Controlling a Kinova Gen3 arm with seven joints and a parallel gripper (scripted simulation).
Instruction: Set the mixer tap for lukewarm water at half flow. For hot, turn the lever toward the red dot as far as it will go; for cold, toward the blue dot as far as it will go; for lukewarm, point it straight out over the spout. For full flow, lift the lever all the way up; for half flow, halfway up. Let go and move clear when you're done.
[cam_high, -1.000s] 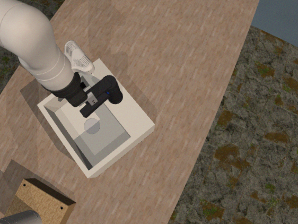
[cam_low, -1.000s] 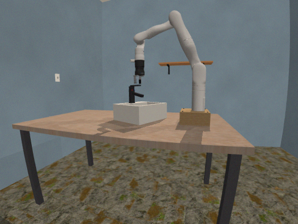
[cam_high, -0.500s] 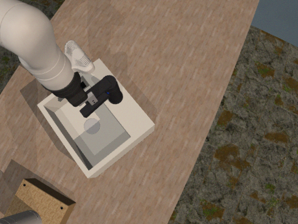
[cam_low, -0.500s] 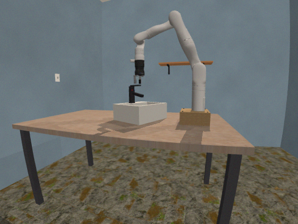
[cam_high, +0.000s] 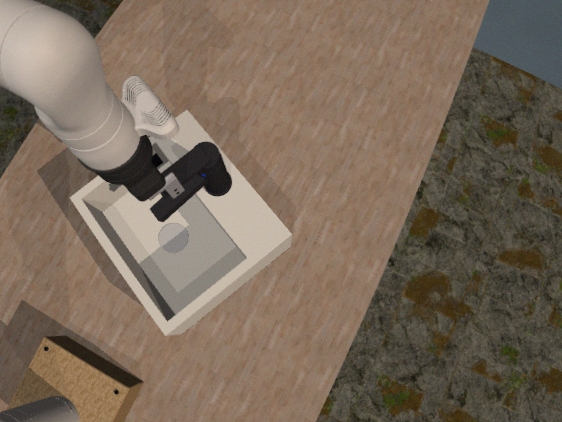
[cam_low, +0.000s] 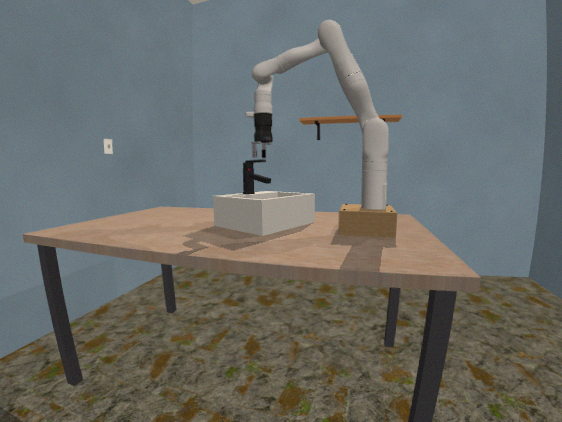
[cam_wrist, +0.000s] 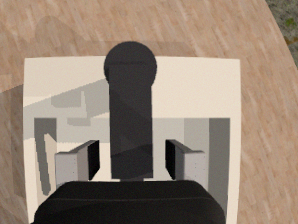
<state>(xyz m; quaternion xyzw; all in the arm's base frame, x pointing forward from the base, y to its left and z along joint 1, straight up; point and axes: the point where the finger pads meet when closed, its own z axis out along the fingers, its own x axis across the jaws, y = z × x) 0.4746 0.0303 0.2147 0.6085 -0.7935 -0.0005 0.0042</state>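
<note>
Now: hand 3 cm above the lever, 2 cm short of it and 1 cm to the left of it. The rest, counted from my hand: white sink basin 27 cm below, 5 cm behind, 1 cm to the left; then black mixer tap 8 cm below, 5 cm ahead, 1 cm to the right.
</note>
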